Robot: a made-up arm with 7 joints. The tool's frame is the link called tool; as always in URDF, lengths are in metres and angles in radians. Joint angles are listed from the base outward.
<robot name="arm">
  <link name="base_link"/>
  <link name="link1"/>
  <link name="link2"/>
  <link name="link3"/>
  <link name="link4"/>
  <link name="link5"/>
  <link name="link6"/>
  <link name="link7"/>
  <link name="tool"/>
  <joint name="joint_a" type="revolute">
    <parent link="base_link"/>
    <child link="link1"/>
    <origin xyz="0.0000 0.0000 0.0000"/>
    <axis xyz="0 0.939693 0.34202"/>
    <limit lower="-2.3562" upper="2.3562"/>
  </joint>
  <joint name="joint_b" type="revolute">
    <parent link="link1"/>
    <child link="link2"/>
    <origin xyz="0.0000 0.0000 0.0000"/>
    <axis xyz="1 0 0"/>
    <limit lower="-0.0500" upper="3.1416"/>
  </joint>
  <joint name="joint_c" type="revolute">
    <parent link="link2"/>
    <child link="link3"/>
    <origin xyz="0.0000 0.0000 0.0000"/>
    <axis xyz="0 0 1"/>
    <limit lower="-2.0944" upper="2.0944"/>
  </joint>
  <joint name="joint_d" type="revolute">
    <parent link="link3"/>
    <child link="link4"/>
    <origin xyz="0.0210 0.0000 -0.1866"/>
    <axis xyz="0 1 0"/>
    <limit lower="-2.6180" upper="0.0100"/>
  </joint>
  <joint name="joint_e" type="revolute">
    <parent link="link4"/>
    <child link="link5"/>
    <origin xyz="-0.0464 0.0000 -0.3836"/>
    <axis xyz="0 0 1"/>
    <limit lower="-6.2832" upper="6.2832"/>
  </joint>
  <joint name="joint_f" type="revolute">
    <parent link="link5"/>
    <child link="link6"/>
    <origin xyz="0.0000 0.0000 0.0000"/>
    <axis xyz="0 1 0"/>
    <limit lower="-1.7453" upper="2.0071"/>
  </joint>
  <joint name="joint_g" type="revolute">
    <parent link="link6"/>
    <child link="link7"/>
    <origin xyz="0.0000 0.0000 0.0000"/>
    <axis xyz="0 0 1"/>
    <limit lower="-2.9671" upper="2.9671"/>
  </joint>
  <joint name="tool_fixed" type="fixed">
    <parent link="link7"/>
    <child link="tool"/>
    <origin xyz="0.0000 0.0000 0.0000"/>
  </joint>
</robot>
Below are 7 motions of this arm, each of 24 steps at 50 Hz.
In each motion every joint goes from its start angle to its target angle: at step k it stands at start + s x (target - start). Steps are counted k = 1, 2, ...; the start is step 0. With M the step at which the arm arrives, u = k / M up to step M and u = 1 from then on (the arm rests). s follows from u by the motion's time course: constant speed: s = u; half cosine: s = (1 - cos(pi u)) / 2; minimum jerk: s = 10 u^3 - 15 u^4 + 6 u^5.
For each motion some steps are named. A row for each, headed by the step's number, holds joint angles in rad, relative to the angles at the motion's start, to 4 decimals.
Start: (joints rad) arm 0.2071 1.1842 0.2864 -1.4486 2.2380 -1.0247 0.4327
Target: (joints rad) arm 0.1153 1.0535 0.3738 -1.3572 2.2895 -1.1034 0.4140
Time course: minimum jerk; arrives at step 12
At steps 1, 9, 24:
1: -0.0005 -0.0007 0.0004 0.0005 0.0003 -0.0004 -0.0001
9: -0.0823 -0.1172 0.0784 0.0819 0.0462 -0.0706 -0.0168
24: -0.0918 -0.1307 0.0874 0.0914 0.0515 -0.0787 -0.0187

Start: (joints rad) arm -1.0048 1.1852 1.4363 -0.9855 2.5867 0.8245 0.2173
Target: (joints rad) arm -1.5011 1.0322 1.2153 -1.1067 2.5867 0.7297 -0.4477
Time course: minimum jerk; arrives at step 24
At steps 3, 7, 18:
3: -0.0080 -0.0025 -0.0035 -0.0019 0.0000 -0.0015 -0.0107
7: -0.0756 -0.0233 -0.0336 -0.0185 0.0000 -0.0144 -0.1012
18: -0.4449 -0.1372 -0.1981 -0.1087 0.0000 -0.0850 -0.5962

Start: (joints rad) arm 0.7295 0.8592 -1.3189 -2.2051 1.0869 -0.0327 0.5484
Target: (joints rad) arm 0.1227 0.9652 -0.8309 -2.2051 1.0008 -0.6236 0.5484
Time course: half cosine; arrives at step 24
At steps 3, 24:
3: -0.0231 0.0040 0.0186 0.0000 -0.0033 -0.0225 0.0000
24: -0.6068 0.1060 0.4880 0.0000 -0.0861 -0.5909 0.0000

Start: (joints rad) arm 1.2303 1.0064 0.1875 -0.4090 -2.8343 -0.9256 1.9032
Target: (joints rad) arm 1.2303 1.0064 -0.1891 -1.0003 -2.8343 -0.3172 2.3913
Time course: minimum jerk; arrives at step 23
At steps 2, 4, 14, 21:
2: 0.0000 0.0000 -0.0022 -0.0034 0.0000 0.0035 0.0028
4: 0.0000 0.0000 -0.0150 -0.0236 0.0000 0.0242 0.0194
14: 0.0000 0.0000 -0.2627 -0.4124 0.0000 0.4243 0.3404
21: 0.0000 0.0000 -0.3744 -0.5879 0.0000 0.6049 0.4853

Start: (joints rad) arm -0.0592 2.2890 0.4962 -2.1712 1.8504 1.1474 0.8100
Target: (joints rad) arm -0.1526 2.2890 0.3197 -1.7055 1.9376 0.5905 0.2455
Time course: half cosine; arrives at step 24
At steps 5, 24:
5: -0.0097 0.0000 -0.0182 0.0481 0.0090 -0.0575 -0.0583
24: -0.0934 0.0000 -0.1765 0.4657 0.0872 -0.5569 -0.5645

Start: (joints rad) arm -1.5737 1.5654 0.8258 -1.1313 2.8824 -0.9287 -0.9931
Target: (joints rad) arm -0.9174 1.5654 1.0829 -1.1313 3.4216 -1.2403 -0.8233
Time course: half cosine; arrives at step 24
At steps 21, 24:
21: 0.6313 0.0000 0.2473 0.0000 0.5187 -0.2997 0.1633
24: 0.6563 0.0000 0.2571 0.0000 0.5392 -0.3116 0.1698

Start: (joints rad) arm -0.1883 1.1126 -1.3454 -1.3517 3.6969 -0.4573 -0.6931
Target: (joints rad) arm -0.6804 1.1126 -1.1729 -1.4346 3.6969 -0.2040 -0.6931
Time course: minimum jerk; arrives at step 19
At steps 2, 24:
2: -0.0049 0.0000 0.0017 -0.0008 0.0000 0.0025 0.0000
24: -0.4921 0.0000 0.1725 -0.0829 0.0000 0.2533 0.0000

